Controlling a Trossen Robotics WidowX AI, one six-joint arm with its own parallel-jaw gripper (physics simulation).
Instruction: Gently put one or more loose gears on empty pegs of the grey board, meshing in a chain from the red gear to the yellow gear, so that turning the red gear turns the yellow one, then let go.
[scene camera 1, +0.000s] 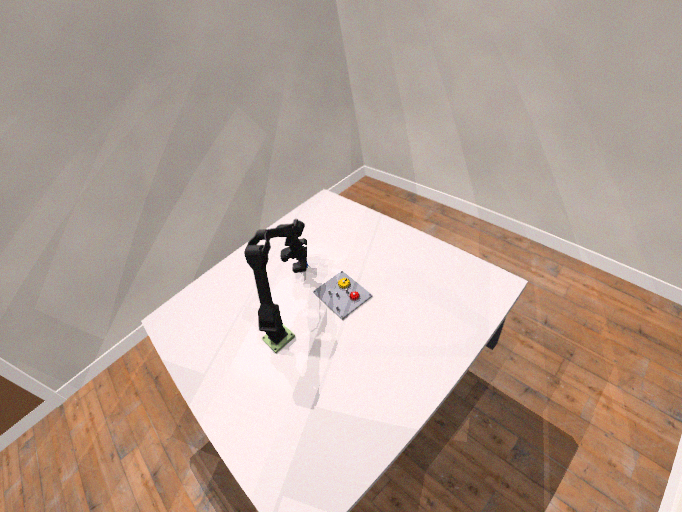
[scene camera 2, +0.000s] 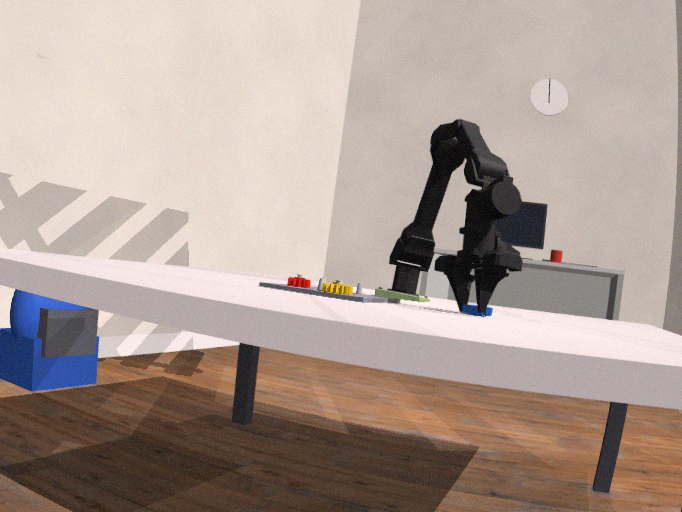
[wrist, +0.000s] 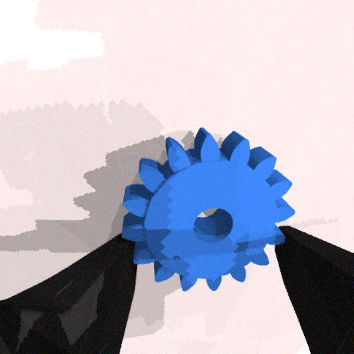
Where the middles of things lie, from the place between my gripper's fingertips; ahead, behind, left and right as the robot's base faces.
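The grey board (scene camera 1: 346, 305) is there, 270 mm to the right of my hand and 30 mm behind it. And the blue gear (wrist: 163, 220)? Counted from my hand, the gear is 10 mm to the left and 10 mm behind.
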